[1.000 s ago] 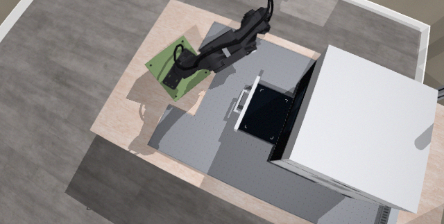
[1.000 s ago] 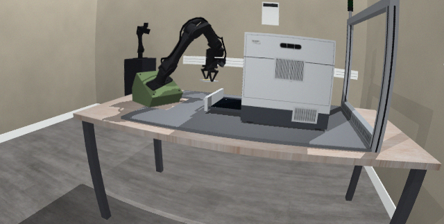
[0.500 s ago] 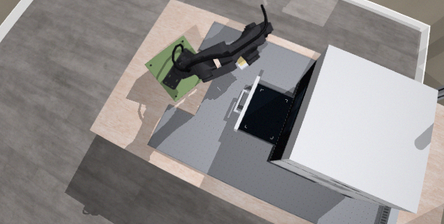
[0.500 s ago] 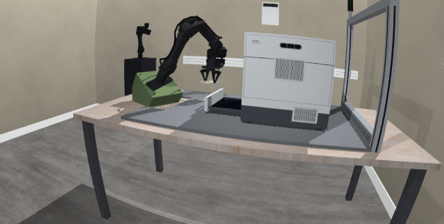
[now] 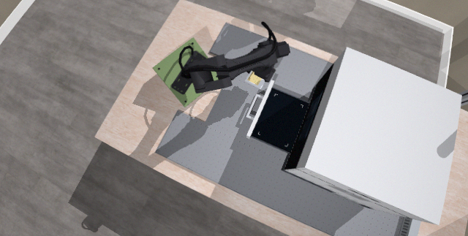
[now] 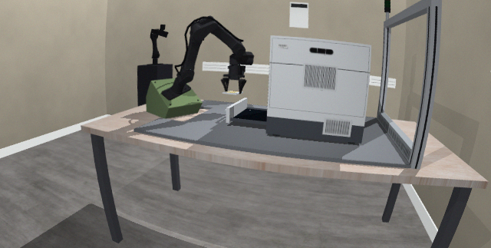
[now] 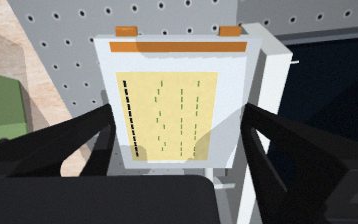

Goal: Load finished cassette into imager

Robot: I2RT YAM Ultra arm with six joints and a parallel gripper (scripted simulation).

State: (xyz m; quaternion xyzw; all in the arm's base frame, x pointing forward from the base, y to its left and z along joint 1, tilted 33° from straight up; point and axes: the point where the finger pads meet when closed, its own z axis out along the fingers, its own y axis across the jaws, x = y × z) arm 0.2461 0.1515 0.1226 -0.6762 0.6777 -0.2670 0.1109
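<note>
The drawer is 190 mm ahead of my hand, 110 mm to the right of it and 80 mm below it. The rest, counted from my hand: cassette FINISHED right at my hand.
</note>
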